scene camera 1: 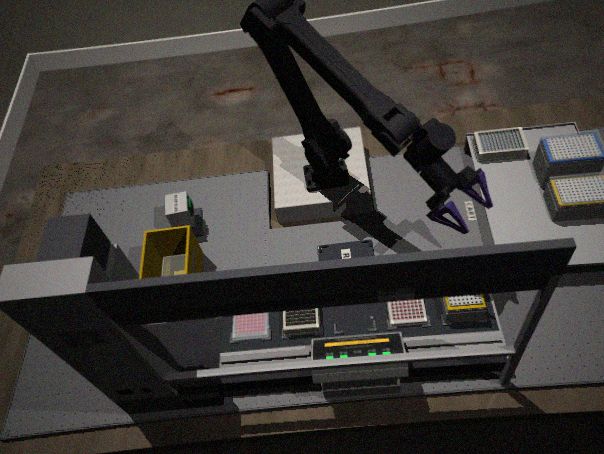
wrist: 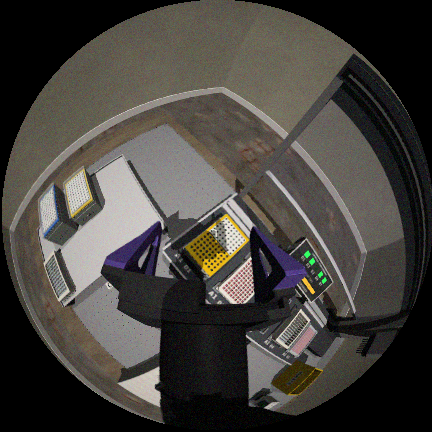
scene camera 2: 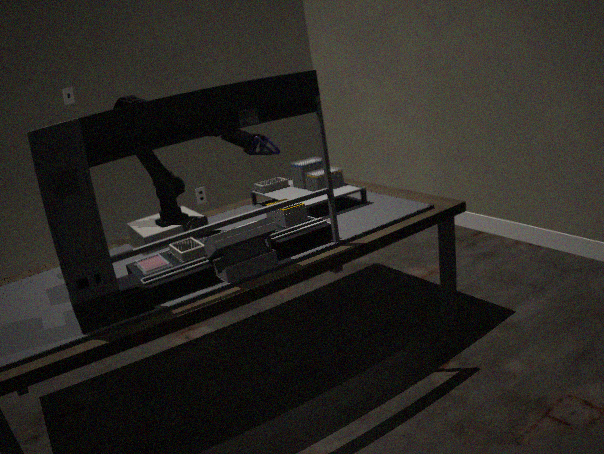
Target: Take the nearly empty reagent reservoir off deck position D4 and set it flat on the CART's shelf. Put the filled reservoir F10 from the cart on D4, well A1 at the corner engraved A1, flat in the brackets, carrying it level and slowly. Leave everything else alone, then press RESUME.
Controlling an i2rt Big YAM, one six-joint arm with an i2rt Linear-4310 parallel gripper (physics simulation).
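Places are measured from the arm's base along level axes (x ahead, y left, z up), in metres.
Where they show: gripper, between the fingertips: (scene camera 1: pixel 479 220) (wrist: pixel 205 227) (scene camera 2: pixel 276 152); arm's base, origin of its link: (scene camera 1: pixel 326 176).
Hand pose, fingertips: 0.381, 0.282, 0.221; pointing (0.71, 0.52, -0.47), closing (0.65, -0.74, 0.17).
Observation:
Things, the pixels of their top centre, and the offset from my fingertips, as dx, dy, dz. "*": a spot on its surface instead.
- dark box labelled R, centre of its top: (scene camera 1: pixel 346 257) -0.134, -0.270, -0.268
- Blue-rimmed, centre of its top: (scene camera 1: pixel 573 146) (wrist: pixel 46 208) (scene camera 2: pixel 308 162) -0.248, +0.322, -0.124
- yellow-rimmed, centre of its top: (scene camera 1: pixel 582 189) (wrist: pixel 75 190) (scene camera 2: pixel 323 172) -0.141, +0.309, -0.157
- frame's beam, a spot on its surface: (scene camera 1: pixel 325 280) * +0.219, -0.337, +0.237
- yellow bin, centre of its top: (scene camera 1: pixel 164 254) (wrist: pixel 306 382) -0.160, -0.718, -0.147
My gripper (scene camera 1: pixel 479 219) (scene camera 2: pixel 271 149) (wrist: pixel 205 227) is open and empty, high beside the CART's left edge in scene camera 1. A white-rimmed reservoir with a dark inside (scene camera 1: pixel 301 320) (scene camera 2: pixel 187 248) (wrist: pixel 293 328) sits on the deck between the pink plate and an empty bracketed position. Another white-rimmed, ribbed reservoir (scene camera 1: pixel 501 141) (scene camera 2: pixel 271 184) (wrist: pixel 59 276) stands on the back left corner of the CART's shelf (scene camera 1: pixel 520 200) (wrist: pixel 120 200). Liquid levels and the F10 marking cannot be read. A dark box labelled R (scene camera 1: pixel 332 251) is partly hidden by the beam.
Blue-rimmed (scene camera 1: pixel 572 149) (wrist: pixel 51 210) and yellow-rimmed (scene camera 1: pixel 577 192) (wrist: pixel 80 192) tip racks stand on the cart. The deck bears a pink plate (scene camera 1: pixel 251 324), a red-dotted plate (scene camera 1: pixel 407 311) and another yellow-rimmed rack (scene camera 1: pixel 465 302). The frame's beam (scene camera 1: pixel 325 280) crosses above; a yellow bin (scene camera 1: pixel 196 252) stands left.

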